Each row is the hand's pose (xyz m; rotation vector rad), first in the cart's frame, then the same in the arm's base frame.
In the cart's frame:
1: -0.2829 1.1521 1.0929 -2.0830 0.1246 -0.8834
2: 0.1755 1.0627 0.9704 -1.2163 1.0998 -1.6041
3: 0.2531 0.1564 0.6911 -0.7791 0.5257 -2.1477
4: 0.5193 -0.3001 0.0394 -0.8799 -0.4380 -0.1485
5: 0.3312 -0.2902 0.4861 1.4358 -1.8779 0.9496
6: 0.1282 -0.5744 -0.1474 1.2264 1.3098 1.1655
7: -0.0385 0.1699 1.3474 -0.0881 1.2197 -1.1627
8: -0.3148 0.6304 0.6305 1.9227 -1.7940 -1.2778
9: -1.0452 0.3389 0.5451 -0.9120 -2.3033 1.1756
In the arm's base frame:
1: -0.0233 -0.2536 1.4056 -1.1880 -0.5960 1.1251
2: -0.2334 0.1341 1.2089 -1.7269 0.5681 0.6465
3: -0.0462 0.1511 0.2761 -1.2764 0.6174 0.0326
4: -0.4411 0.1879 -0.4633 0.2418 0.0418 1.5573
5: -0.0218 0.1725 -0.2204 2.9463 0.1325 -0.0997
6: -0.3274 -0.2301 -0.7380 -0.5727 -1.7876 -1.1925
7: 0.5755 0.1143 0.6340 -1.1230 1.6787 0.8268
8: -0.1334 -0.4234 0.7378 1.4370 0.6984 -1.4691
9: 0.1848 -1.1204 0.5409 1.6983 -1.7897 0.8015

